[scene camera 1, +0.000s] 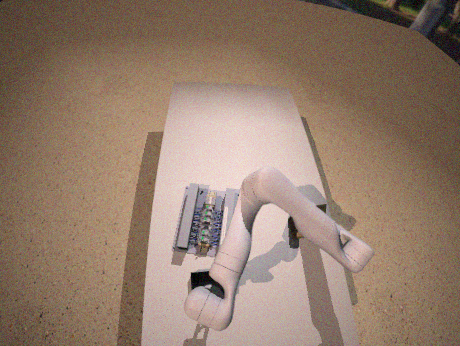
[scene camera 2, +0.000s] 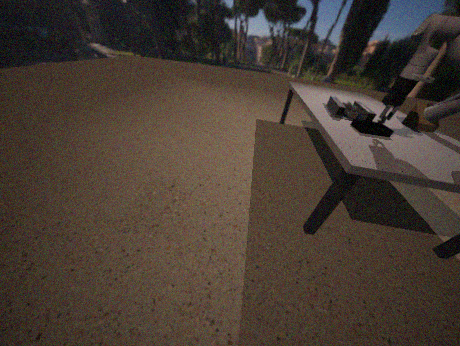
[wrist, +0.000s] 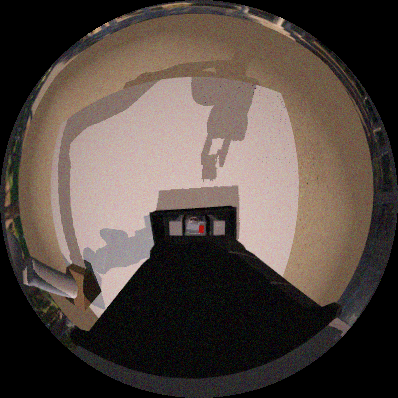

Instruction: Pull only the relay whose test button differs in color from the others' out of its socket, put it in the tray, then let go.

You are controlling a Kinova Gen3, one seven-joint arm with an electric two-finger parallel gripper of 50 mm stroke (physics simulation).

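Frame: origin at the arm's base, x left, y back, z up, level; metres.
Seen in the pictures: gripper, fingertip midpoint: (scene camera 2: 383, 118) (wrist: 194, 222); arm's base at its link origin: (scene camera 2: 430, 114) (wrist: 71, 286).
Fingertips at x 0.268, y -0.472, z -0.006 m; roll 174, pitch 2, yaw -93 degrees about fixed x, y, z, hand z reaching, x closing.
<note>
Offsets run from my fingertips to a thing's top centre.
A relay {dx -0.003, dy +0.000, dz +0.020 m} (wrist: 194, 230) with a red test button is between the fingers of my gripper (wrist: 194, 222) (scene camera 2: 385, 120), which is shut on it. The relay lies within the outline of the black tray {dx -0.048, dy +0.004, dz -0.050 m} (wrist: 193, 210) (scene camera 1: 201, 276) (scene camera 2: 371, 129) in the wrist view. The fingers are low over the tray; whether the relay touches its floor cannot be told. In scene camera 1 the arm hides the gripper and part of the tray. The other relays {dx -0.317, dy -0.001, dz -0.016 m} (scene camera 1: 206, 220), with green test buttons, sit in a row on the grey panel (scene camera 1: 187, 220) beyond the tray.
A brown box (wrist: 78, 289) (scene camera 2: 421, 119) stands on the table near the arm's base, partly hidden by the arm in scene camera 1. Grey ducts and blue wires flank the relay row. The arm (scene camera 1: 232, 250) reaches over the table beside the panel.
</note>
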